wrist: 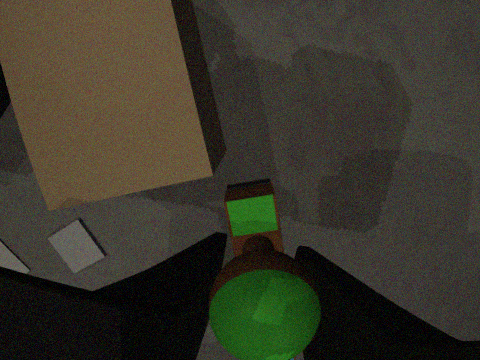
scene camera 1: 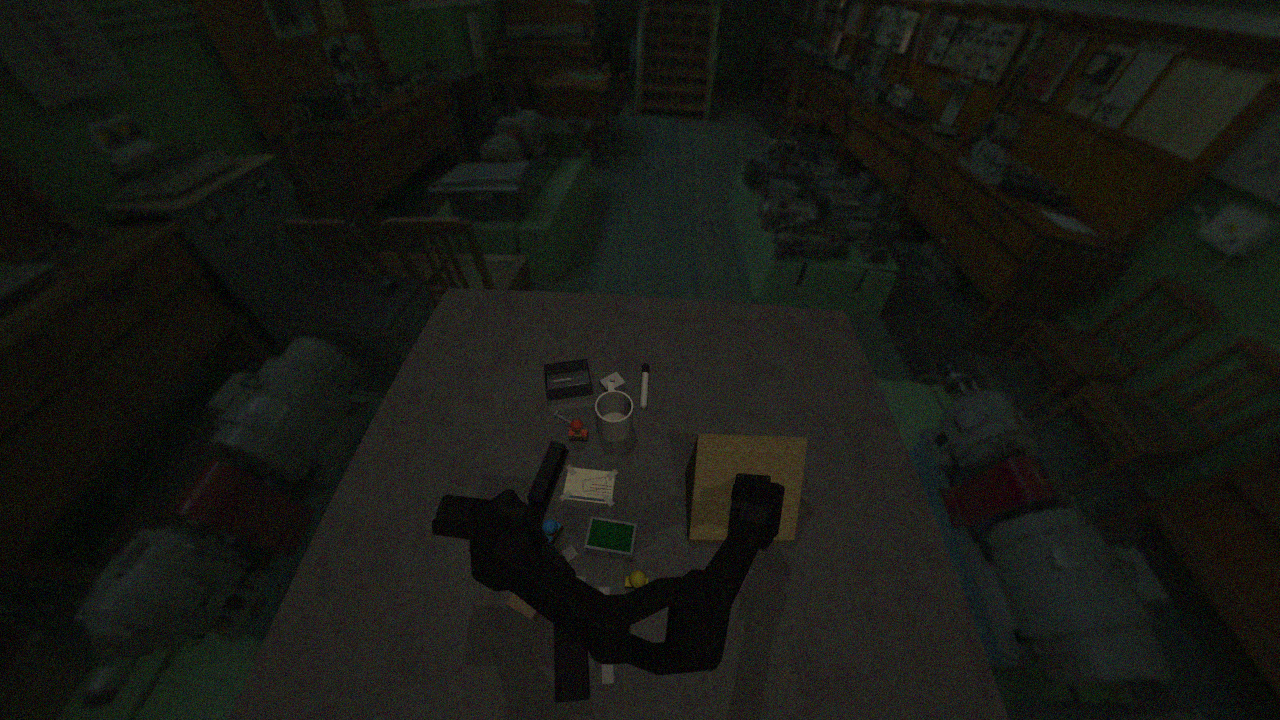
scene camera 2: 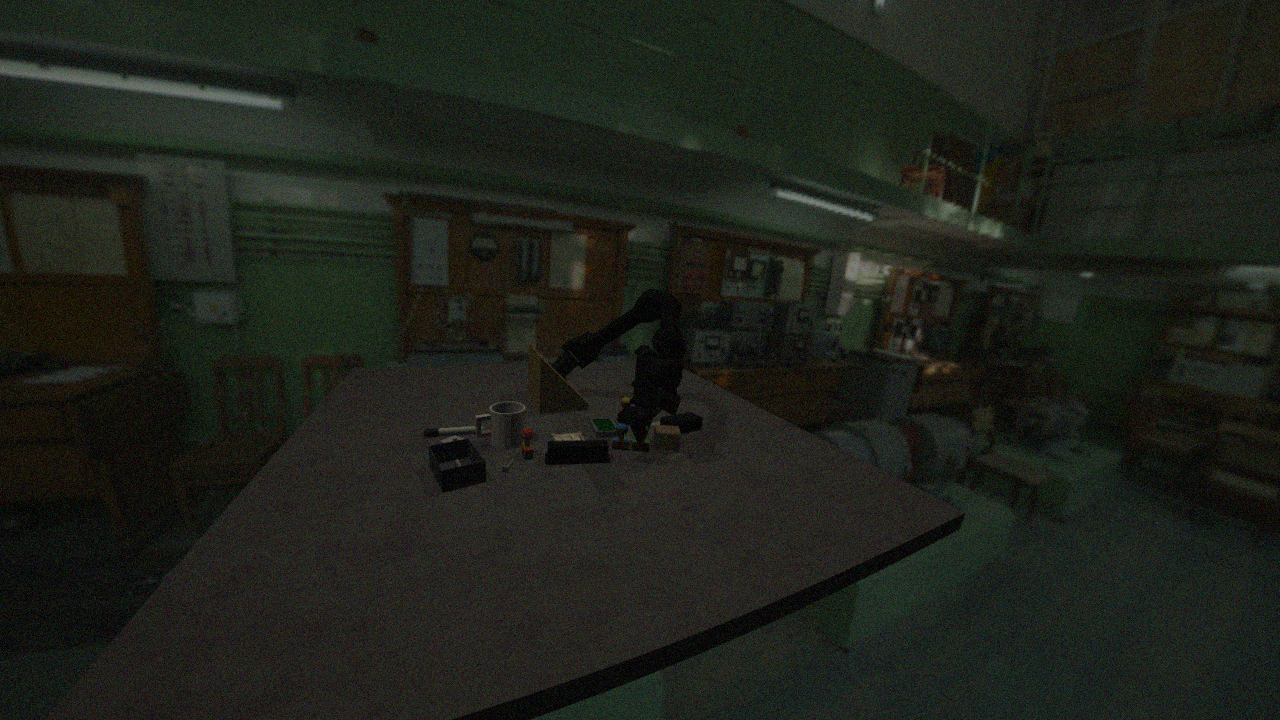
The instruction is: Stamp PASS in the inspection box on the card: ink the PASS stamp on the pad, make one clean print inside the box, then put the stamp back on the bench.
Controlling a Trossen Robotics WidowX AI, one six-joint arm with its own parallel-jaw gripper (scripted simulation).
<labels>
black bar: scene camera 1; scene camera 2; not seen in the wrist view (out of frame)
same spot on black bar: (scene camera 1: 543, 487) = (scene camera 2: 594, 442)
</labels>
